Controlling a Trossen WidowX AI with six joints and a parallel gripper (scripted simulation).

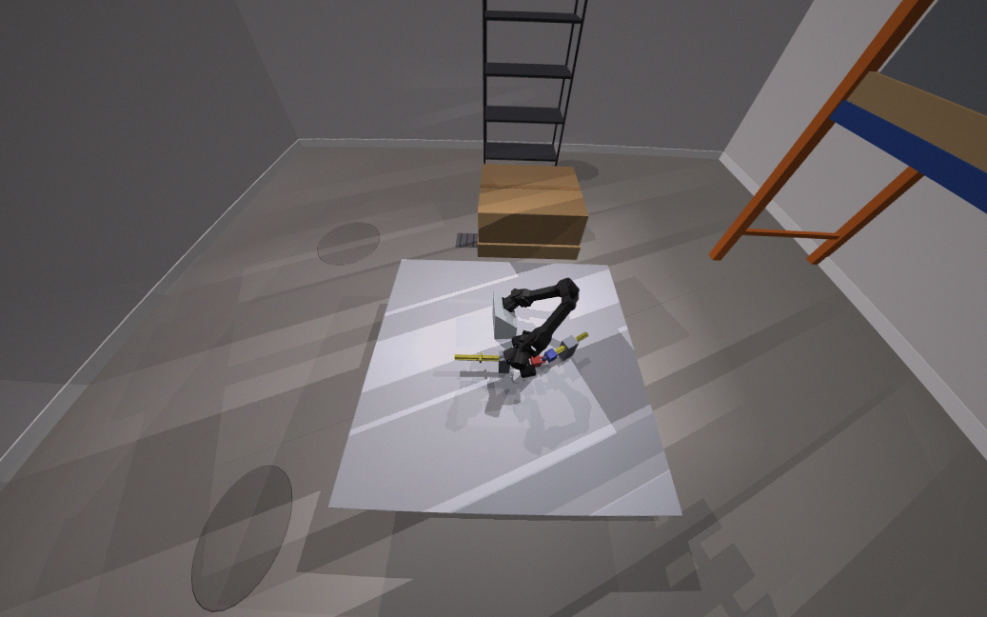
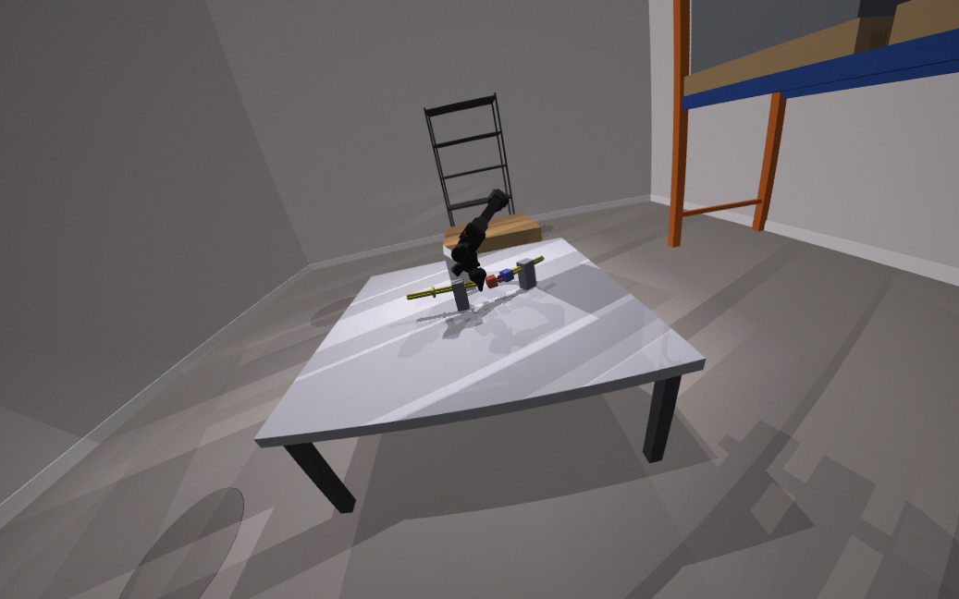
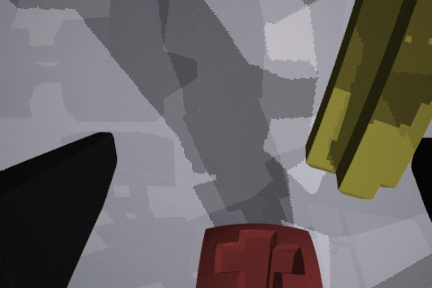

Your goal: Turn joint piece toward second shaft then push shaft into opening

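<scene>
My gripper tip is 6 cm to the right of the red joint piece, 1 cm below it and 1 cm past it.
</scene>
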